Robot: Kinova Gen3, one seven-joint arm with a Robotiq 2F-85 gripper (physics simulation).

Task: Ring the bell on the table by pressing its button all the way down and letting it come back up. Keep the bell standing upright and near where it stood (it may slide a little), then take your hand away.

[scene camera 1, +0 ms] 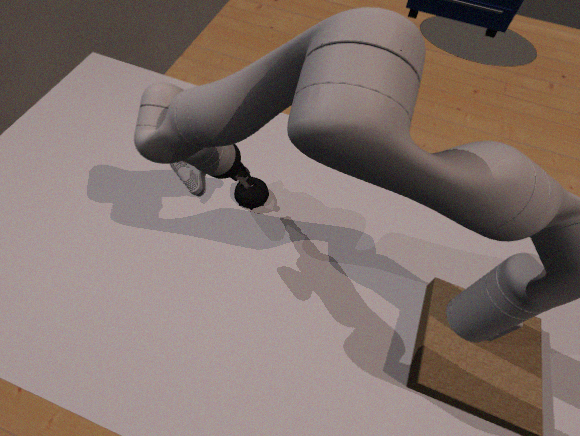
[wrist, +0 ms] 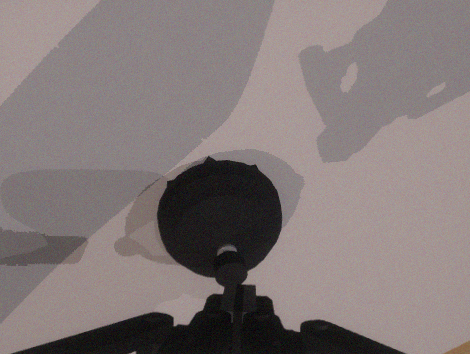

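Where they show: gripper, between the fingertips: [scene camera 1: 245, 173] [wrist: 240, 305]; arm's base, origin of its link: [scene camera 1: 468, 318].
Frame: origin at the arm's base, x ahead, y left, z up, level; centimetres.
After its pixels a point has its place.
The black, round bell [scene camera 1: 251, 195] @(x 51.2, y -13.3, z -1.1 cm) [wrist: 220, 215] @(x 53.1, y -13.6, z -0.9 cm) stands upright on the pale table [scene camera 1: 150, 310] @(x 61.2, y 18.0, z -4.9 cm) [wrist: 380, 250] @(x 60.5, y -27.2, z -4.9 cm). In the wrist view its dark button [wrist: 231, 273] @(x 52.2, y -15.6, z 1.7 cm) stands raised, with a bit of light stem showing below the cap. My gripper [scene camera 1: 245, 181] @(x 52.8, y -14.5, z 5.1 cm) [wrist: 240, 305] @(x 52.8, y -14.5, z 5.1 cm) is shut and empty. Its fingertips are right by the button, at the lower edge of the bell in the wrist view. Whether they touch the button or hang a little above it cannot be told. The arm's dark wrist end partly covers the back of the bell in the scene view.
A pale, shoe-like object with a mesh pattern [scene camera 1: 191, 178] lies left of the bell, close to the arm's wrist. The arm's base stands on a wooden block [scene camera 1: 475, 385] @(x -1.7, y 12.3, z 0.5 cm) at the right. A dark blue object [scene camera 1: 465, 11] stands beyond the table.
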